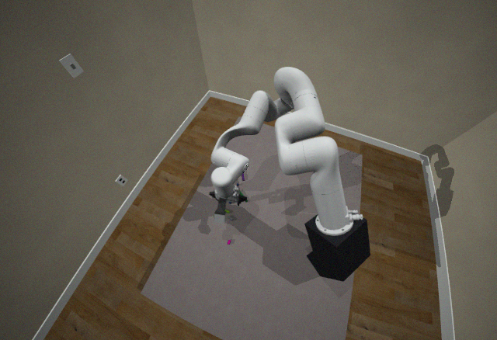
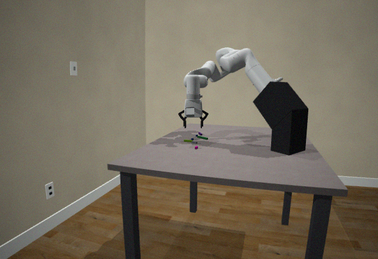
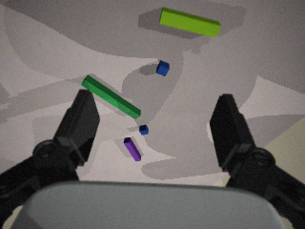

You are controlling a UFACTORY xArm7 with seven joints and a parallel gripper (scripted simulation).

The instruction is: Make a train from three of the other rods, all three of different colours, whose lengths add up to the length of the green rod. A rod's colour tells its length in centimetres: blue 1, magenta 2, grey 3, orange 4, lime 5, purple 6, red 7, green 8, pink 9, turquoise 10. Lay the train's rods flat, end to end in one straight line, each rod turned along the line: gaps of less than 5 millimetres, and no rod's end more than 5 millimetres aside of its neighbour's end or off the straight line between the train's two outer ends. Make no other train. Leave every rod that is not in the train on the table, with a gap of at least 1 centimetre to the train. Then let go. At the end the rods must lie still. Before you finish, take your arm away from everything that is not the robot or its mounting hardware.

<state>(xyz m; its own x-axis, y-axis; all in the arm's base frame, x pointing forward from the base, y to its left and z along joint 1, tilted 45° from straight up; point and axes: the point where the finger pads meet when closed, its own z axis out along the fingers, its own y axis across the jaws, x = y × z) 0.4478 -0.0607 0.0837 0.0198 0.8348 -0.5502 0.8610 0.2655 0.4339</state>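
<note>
Right now my hand is 8 cm above the lime rod, 3 cm to the right of it and 3 cm short of it. From my hand the other things lie so: magenta rod (18 cm to the left, 8 cm below, 2 cm behind); then grey rod (8 cm below, 7 cm to the left, 1 cm behind); then green rod (8 cm below, 6 cm to the right, 5 cm behind).
</note>
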